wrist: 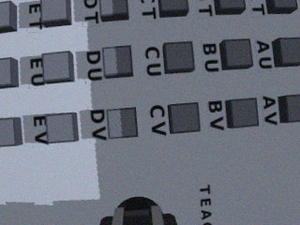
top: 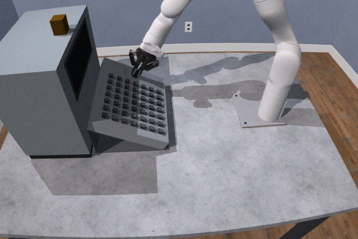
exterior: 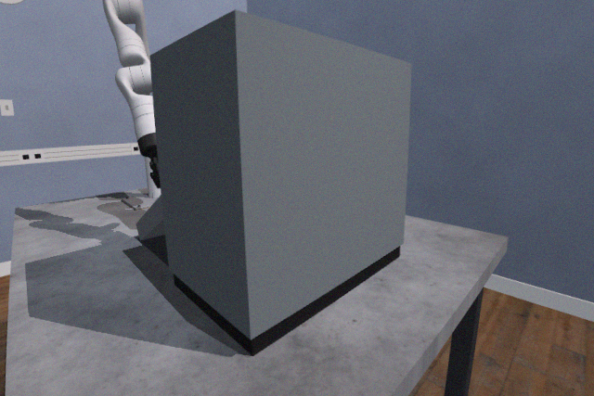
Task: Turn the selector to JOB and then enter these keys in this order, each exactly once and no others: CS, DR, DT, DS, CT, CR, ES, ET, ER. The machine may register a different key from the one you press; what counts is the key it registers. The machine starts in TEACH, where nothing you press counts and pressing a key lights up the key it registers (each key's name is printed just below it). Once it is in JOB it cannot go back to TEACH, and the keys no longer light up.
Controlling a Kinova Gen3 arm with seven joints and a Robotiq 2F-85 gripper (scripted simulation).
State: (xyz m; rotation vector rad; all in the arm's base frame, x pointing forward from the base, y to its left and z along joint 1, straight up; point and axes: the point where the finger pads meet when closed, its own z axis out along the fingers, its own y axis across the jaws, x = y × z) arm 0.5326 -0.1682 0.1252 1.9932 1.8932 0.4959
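Right now my hand is 1 cm short of the black selector knob and 1 cm above it. Also, from my hand: key: 13 cm to the left, 4 cm below, 2 cm behind; then sloped keypad: 11 cm to the left, 6 cm below, 3 cm ahead.
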